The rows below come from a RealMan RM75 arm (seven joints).
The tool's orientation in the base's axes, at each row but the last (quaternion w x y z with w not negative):
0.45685 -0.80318 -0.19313 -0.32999
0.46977 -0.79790 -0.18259 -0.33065
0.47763 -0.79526 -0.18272 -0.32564
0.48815 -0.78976 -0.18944 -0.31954
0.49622 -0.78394 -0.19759 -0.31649
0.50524 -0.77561 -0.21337 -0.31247
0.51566 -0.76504 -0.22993 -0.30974
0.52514 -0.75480 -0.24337 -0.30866
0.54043 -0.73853 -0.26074 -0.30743
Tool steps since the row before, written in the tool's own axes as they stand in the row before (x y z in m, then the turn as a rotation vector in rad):
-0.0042 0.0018 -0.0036 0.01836 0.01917 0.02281
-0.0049 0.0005 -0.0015 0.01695 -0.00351 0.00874
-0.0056 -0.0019 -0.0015 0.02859 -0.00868 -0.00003
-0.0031 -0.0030 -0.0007 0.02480 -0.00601 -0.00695
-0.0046 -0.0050 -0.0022 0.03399 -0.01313 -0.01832
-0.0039 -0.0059 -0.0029 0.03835 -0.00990 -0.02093
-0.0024 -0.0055 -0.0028 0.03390 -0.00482 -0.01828
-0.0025 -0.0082 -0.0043 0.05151 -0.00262 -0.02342
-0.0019 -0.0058 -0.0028 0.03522 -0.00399 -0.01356
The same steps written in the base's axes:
-0.0031 -0.0041 -0.0027 0.03279 0.01007 -0.00697
-0.0037 -0.0015 -0.0032 0.01311 0.00901 0.01109
-0.0057 -0.0003 -0.0022 0.01538 0.00353 0.02537
-0.0043 0.0008 0.0000 0.01206 -0.00380 0.02323
-0.0071 0.0002 0.0008 0.01084 -0.01105 0.03773
-0.0074 -0.0004 0.0020 0.01533 -0.01467 0.03945
-0.0060 -0.0007 0.0026 0.01625 -0.01418 0.03227
-0.0083 -0.0015 0.0046 0.02886 -0.01899 0.04489
-0.0059 -0.0012 0.0029 0.01857 -0.01002 0.03154

